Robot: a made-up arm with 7 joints. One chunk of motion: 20 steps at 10 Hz.
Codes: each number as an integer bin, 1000 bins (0 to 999) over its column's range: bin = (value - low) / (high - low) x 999, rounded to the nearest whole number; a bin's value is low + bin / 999 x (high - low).
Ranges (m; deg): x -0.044..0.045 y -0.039..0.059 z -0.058..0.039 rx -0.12..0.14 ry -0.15..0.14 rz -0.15..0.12
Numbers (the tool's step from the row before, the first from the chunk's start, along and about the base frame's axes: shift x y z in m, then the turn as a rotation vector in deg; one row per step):
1: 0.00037 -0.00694 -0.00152 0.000 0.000 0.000
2: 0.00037 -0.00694 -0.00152 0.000 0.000 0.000
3: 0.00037 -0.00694 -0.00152 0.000 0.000 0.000
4: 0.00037 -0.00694 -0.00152 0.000 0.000 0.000
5: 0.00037 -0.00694 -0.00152 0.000 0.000 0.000
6: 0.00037 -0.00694 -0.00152 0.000 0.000 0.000
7: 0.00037 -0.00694 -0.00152 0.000 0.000 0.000
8: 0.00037 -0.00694 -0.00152 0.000 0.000 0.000
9: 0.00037 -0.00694 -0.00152 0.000 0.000 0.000
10: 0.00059 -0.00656 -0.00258 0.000 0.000 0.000
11: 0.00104 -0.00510 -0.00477 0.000 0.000 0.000
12: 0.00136 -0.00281 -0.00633 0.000 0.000 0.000
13: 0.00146 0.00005 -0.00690 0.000 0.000 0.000
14: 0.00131 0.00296 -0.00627 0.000 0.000 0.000
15: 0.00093 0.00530 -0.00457 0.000 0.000 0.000
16: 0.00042 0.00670 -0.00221 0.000 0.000 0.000
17: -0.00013 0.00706 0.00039 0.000 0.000 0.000
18: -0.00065 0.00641 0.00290 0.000 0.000 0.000
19: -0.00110 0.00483 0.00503 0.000 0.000 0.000
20: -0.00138 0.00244 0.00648 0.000 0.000 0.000
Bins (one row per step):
1: 498 327 582 461 517 555
2: 498 327 582 461 517 555
3: 498 327 582 461 517 555
4: 498 327 582 461 517 555
5: 498 327 582 461 517 555
6: 498 327 582 461 517 555
7: 498 327 582 461 517 555
8: 498 327 582 461 517 555
9: 498 327 582 461 517 555
10: 501 331 571 461 517 555
11: 506 346 548 461 517 555
12: 509 369 532 461 517 555
13: 510 398 526 461 517 555
14: 509 428 533 461 517 555
15: 504 452 550 461 517 555
16: 499 466 575 461 517 555
17: 492 470 601 461 517 555
18: 487 463 627 461 517 555
19: 482 447 649 461 517 555
20: 478 422 664 461 517 555

